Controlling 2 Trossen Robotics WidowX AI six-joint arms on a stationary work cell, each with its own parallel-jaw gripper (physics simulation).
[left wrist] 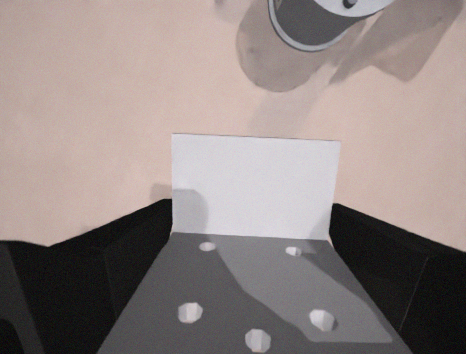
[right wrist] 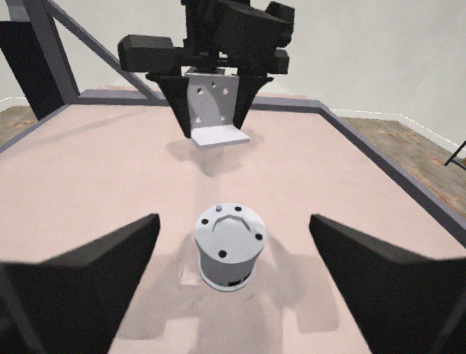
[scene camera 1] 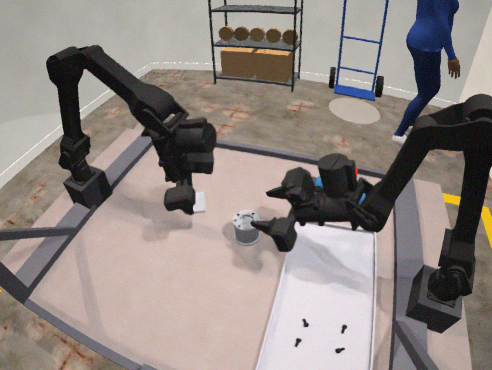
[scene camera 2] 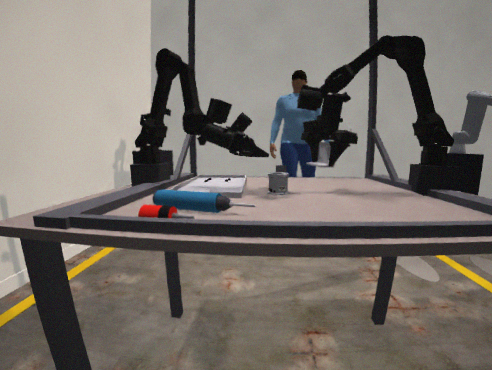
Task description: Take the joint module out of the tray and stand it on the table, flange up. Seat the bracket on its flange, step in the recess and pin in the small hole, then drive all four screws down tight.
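Pixels of known places: left gripper, fingertip midpoint: (left wrist: 250, 210) (right wrist: 214, 133) (scene camera 2: 321, 165); right gripper, fingertip midpoint: (right wrist: 236, 221) (scene camera 1: 259, 208) (scene camera 2: 267, 155); left arm's base at its link origin: (right wrist: 206, 70) (scene camera 1: 83, 176) (scene camera 2: 433, 165); right arm's base at its link origin: (scene camera 1: 442, 290) (scene camera 2: 150, 163).
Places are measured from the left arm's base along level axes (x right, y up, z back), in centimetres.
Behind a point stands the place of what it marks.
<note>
The grey joint module (scene camera 1: 246, 234) @(x -5.3, y -5.0, z -51.2 cm) (scene camera 2: 278, 184) @(x -10.7, y -6.0, z -49.8 cm) (left wrist: 312, 27) @(x -7.2, y -5.8, z -47.3 cm) (right wrist: 228, 270) @(x -7.8, y -4.9, z -52.9 cm) stands upright on the table, flange up; the right wrist view shows its recess, small pin and screw holes. My left gripper (scene camera 2: 323, 156) @(x -5.2, y -0.6, z -37.0 cm) (left wrist: 250, 210) @(x -5.2, y -0.6, z -37.0 cm) (right wrist: 214, 133) @(x -5.2, y -0.6, z -37.0 cm) is shut on the L-shaped bracket (scene camera 1: 199, 202) @(x -5.9, y -0.1, z -38.9 cm) (scene camera 2: 324, 150) @(x -4.3, y 3.9, z -36.2 cm) (left wrist: 255, 185) @(x -5.8, y -0.1, z -38.1 cm) (right wrist: 220, 136) @(x -6.2, y -0.1, z -38.6 cm), holding it by its side edges above the table, apart from the module. My right gripper (scene camera 1: 261, 209) @(x -7.8, y 2.2, z -53.3 cm) (right wrist: 236, 221) @(x -7.8, y 2.2, z -53.3 cm) is open and empty, above and beside the module. Several black screws (scene camera 1: 305, 323) @(x 9.7, y -7.7, z -71.1 cm) (scene camera 1: 344, 328) @(x 8.0, y -7.9, z -79.2 cm) (scene camera 1: 340, 350) @(x 12.9, y -8.0, z -79.7 cm) (scene camera 2: 208, 179) @(x 12.2, y -8.2, z -79.8 cm) lie in the white tray (scene camera 1: 374, 280) @(x -5.5, y -7.7, z -83.1 cm) (scene camera 2: 246, 187) @(x 2.8, y -8.8, z -62.5 cm).
A blue driver (scene camera 2: 187, 200) @(x -32.7, y -6.5, z -67.6 cm) and a red driver (scene camera 2: 150, 211) @(x -42.3, y -6.4, z -70.0 cm) lie near the table edge in scene camera 2; in scene camera 1 the right arm mostly hides them. A raised dark frame (scene camera 2: 280, 229) @(x -42.8, y -7.7, z -48.1 cm) borders the table. A person (scene camera 1: 430, 55) (scene camera 2: 292, 120) is beyond the table.
</note>
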